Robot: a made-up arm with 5 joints. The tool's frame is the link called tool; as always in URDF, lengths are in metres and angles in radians. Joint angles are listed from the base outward.
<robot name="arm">
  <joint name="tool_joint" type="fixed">
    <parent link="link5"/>
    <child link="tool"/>
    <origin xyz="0 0 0" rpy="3.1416 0 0"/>
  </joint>
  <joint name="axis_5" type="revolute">
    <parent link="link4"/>
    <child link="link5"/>
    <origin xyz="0.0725 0 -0.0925" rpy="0 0 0"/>
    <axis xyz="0 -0.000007 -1"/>
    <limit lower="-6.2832" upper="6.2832"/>
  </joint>
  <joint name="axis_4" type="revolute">
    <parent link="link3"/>
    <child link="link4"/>
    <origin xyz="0.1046 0 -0.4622" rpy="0 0 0"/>
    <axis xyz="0 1 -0.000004"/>
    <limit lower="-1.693" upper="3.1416"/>
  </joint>
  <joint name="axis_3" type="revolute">
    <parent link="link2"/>
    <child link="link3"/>
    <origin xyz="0.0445 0 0.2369" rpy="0 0 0"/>
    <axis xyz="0 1 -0.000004"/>
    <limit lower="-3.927" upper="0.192"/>
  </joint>
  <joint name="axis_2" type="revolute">
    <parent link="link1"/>
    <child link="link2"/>
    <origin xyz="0 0 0" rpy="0 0 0"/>
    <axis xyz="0 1 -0.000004"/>
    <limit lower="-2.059" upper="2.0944"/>
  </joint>
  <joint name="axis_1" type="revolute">
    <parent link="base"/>
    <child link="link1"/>
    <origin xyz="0 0 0.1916" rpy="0 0 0"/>
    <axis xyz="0 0 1"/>
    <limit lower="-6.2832" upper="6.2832"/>
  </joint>
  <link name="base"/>
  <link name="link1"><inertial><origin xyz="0.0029 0.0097 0.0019"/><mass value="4.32"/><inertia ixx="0.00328" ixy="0" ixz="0" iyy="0.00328" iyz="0" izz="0.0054"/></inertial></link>
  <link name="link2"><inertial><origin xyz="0.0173 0.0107 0.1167"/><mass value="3.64"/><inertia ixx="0.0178" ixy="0" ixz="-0.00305" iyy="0.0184" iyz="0" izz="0.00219"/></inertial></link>
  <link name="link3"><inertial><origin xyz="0.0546 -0.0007 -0.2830"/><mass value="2.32"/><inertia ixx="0.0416" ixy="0" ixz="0.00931" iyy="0.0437" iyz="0" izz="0.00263"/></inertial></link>
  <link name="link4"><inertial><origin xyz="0.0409 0.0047 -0.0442"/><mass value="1.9"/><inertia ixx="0.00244" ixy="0" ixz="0.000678" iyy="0.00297" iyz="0" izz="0.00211"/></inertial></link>
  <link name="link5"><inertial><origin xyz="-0.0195 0.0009 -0.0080"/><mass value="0.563"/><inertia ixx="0.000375" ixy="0" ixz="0" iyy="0.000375" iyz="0" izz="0.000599"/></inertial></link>
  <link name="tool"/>
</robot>
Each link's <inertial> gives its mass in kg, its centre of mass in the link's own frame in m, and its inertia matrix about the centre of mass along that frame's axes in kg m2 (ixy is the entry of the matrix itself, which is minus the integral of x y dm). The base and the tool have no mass. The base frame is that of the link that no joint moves.
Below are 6 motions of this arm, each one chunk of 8 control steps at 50 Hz.
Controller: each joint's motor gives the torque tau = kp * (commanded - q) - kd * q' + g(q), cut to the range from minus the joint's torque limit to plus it. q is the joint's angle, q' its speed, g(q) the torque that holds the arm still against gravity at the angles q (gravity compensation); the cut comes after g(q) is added. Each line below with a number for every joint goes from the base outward.
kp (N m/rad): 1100 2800 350 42 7
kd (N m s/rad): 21 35 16 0.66 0.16
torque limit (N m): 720 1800 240 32 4.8
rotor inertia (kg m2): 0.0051 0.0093 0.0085 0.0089 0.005
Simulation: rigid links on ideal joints. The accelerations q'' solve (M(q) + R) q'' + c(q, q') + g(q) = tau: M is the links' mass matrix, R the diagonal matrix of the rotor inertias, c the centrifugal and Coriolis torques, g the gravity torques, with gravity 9.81 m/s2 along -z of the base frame. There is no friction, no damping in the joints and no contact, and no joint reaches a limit. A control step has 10 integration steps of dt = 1/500 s. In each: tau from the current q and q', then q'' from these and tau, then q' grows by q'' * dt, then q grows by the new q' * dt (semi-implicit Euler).
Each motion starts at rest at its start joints. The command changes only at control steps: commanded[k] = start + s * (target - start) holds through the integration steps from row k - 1 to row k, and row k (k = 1, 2, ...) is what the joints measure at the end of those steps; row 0 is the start. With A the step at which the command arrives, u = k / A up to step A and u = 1 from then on. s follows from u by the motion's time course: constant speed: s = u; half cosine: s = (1 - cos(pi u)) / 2; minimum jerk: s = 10 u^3 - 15 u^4 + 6 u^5; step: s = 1 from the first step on.
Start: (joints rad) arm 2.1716 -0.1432 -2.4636 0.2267 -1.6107
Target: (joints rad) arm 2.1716 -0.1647 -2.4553 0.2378 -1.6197
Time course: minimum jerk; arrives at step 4
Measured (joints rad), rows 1 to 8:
1: 2.1716 -0.1445 -2.4621 0.2282 -1.6109
2: 2.1716 -0.1503 -2.4560 0.2358 -1.6118
3: 2.1716 -0.1580 -2.4500 0.2481 -1.6129
4: 2.1716 -0.1628 -2.4494 0.2538 -1.6139
5: 2.1716 -0.1647 -2.4521 0.2476 -1.6153
6: 2.1716 -0.1656 -2.4552 0.2364 -1.6177
7: 2.1716 -0.1662 -2.4583 0.2283 -1.6208
8: 2.1716 -0.1665 -2.4608 0.2255 -1.6235

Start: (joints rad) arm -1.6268 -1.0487 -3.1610 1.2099 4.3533
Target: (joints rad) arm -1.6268 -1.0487 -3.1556 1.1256 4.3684
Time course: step
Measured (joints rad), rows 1 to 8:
1: -1.6268 -1.0485 -3.1586 1.1802 4.3601
2: -1.6268 -1.0479 -3.1557 1.1347 4.3685
3: -1.6268 -1.0480 -3.1543 1.1088 4.3710
4: -1.6268 -1.0486 -3.1547 1.1070 4.3690
5: -1.6268 -1.0492 -3.1561 1.1164 4.3664
6: -1.6268 -1.0494 -3.1573 1.1247 4.3656
7: -1.6268 -1.0493 -3.1579 1.1276 4.3666
8: -1.6268 -1.0492 -3.1579 1.1265 4.3681

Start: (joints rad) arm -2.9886 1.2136 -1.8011 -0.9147 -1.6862
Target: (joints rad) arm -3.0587 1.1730 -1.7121 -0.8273 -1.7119
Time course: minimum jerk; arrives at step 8
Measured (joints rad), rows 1 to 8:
1: -2.9888 1.2131 -1.8005 -0.9139 -1.6863
2: -2.9900 1.2101 -1.7968 -0.9090 -1.6872
3: -2.9940 1.2037 -1.7889 -0.8974 -1.6898
4: -3.0027 1.1945 -1.7776 -0.8794 -1.6946
5: -3.0166 1.1846 -1.7651 -0.8588 -1.7012
6: -3.0345 1.1764 -1.7535 -0.8411 -1.7084
7: -3.0532 1.1718 -1.7445 -0.8306 -1.7143
8: -3.0687 1.1708 -1.7378 -0.8280 -1.7173

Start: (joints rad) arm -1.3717 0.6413 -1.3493 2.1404 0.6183
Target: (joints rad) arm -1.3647 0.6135 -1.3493 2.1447 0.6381
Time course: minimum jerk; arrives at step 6
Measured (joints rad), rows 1 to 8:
1: -1.3717 0.6407 -1.3488 2.1397 0.6185
2: -1.3713 0.6373 -1.3462 2.1369 0.6199
3: -1.3704 0.6306 -1.3422 2.1344 0.6235
4: -1.3686 0.6225 -1.3396 2.1363 0.6293
5: -1.3664 0.6160 -1.3407 2.1437 0.6354
6: -1.3644 0.6128 -1.3455 2.1524 0.6395
7: -1.3631 0.6116 -1.3509 2.1560 0.6405
8: -1.3627 0.6115 -1.3550 2.1535 0.6395

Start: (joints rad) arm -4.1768 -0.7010 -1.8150 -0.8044 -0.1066
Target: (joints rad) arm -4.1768 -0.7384 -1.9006 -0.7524 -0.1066
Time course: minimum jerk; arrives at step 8
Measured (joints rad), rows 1 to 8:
1: -4.1768 -0.7013 -1.8149 -0.8037 -0.1066
2: -4.1768 -0.7028 -1.8143 -0.7993 -0.1066
3: -4.1768 -0.7066 -1.8142 -0.7878 -0.1065
4: -4.1768 -0.7125 -1.8168 -0.7695 -0.1062
5: -4.1768 -0.7200 -1.8241 -0.7490 -0.1060
6: -4.1768 -0.7277 -1.8369 -0.7339 -0.1057
7: -4.1768 -0.7342 -1.8544 -0.7304 -0.1057
8: -4.1768 -0.7390 -1.8740 -0.7396 -0.1059

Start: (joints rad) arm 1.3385 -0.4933 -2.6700 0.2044 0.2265
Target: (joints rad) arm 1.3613 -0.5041 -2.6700 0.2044 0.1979
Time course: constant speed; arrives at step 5
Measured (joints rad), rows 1 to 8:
1: 1.3412 -0.4945 -2.6686 0.2056 0.2258
2: 1.3455 -0.4963 -2.6672 0.2080 0.2226
3: 1.3502 -0.4984 -2.6662 0.2100 0.2167
4: 1.3548 -0.5006 -2.6656 0.2104 0.2092
5: 1.3593 -0.5029 -2.6656 0.2095 0.2016
6: 1.3613 -0.5041 -2.6674 0.2070 0.1952
7: 1.3615 -0.5047 -2.6696 0.2030 0.1922
8: 1.3614 -0.5050 -2.6716 0.1998 0.1926

